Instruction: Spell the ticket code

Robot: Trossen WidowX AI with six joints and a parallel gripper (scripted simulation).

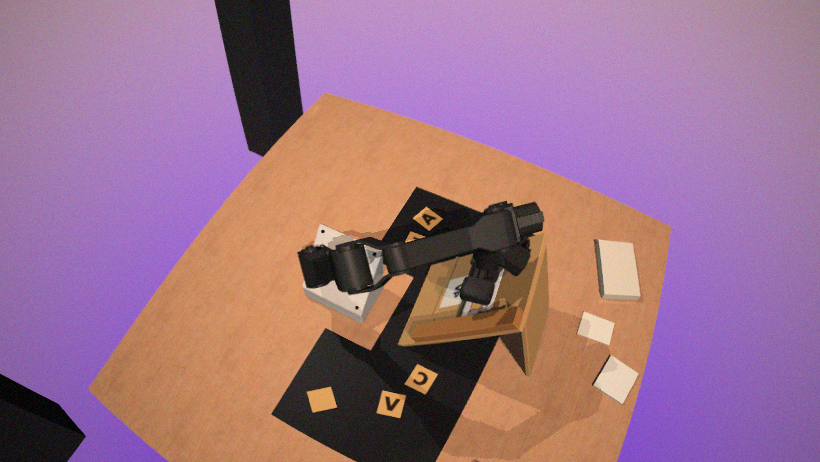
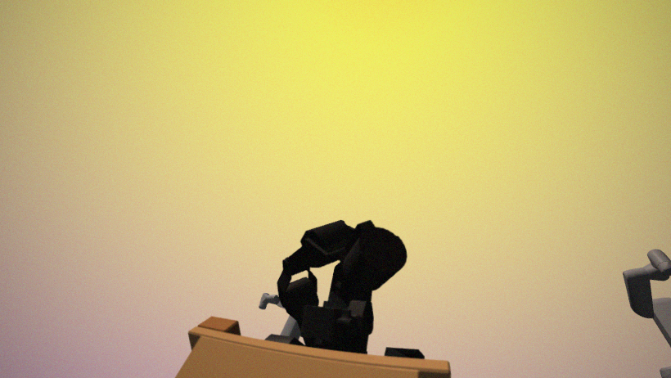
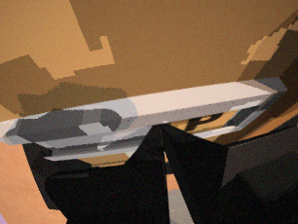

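My gripper tip is now 3 cm to the left of the p tile and 1 cm short of it. The rest, counted from my gripper tip: black mat 18 cm below, 15 cm behind, 8 cm to the right; then white ticket 7 cm below, 6 cm behind, 1 cm to the right; then c tile 20 cm to the right, 17 cm below, 3 cm behind.
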